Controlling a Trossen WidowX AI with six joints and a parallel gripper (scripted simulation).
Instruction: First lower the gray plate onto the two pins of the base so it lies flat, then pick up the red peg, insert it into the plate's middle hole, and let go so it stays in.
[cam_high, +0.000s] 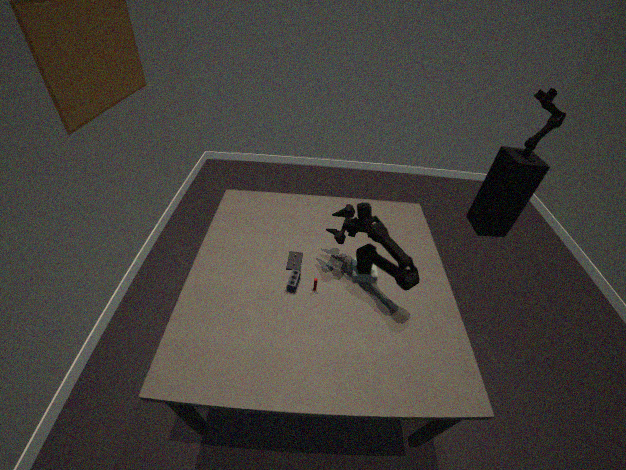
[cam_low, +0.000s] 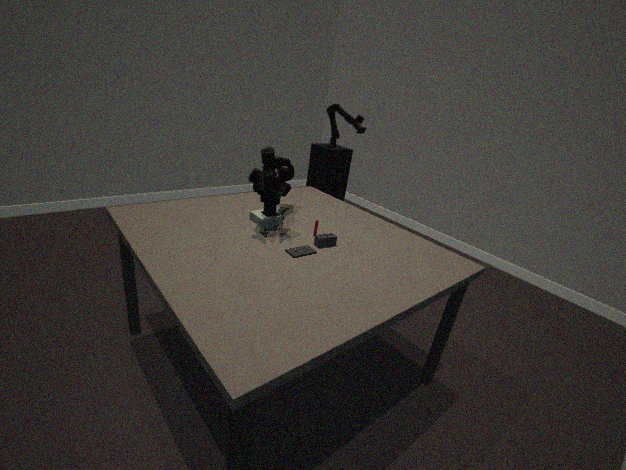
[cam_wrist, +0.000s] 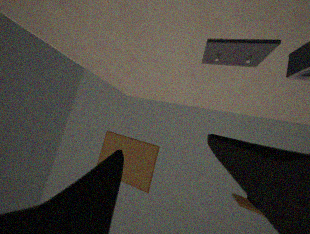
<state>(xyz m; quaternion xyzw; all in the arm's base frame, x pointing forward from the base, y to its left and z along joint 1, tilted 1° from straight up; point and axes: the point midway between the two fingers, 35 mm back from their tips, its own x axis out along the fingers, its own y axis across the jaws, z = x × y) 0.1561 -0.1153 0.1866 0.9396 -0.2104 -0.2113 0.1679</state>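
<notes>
My gripper tip is 21 cm to the right of the gray plate, 18 cm above it and 15 cm short of it. Also, from my gripper tip: red peg: 24 cm to the left, 18 cm below, 5 cm ahead.
</notes>
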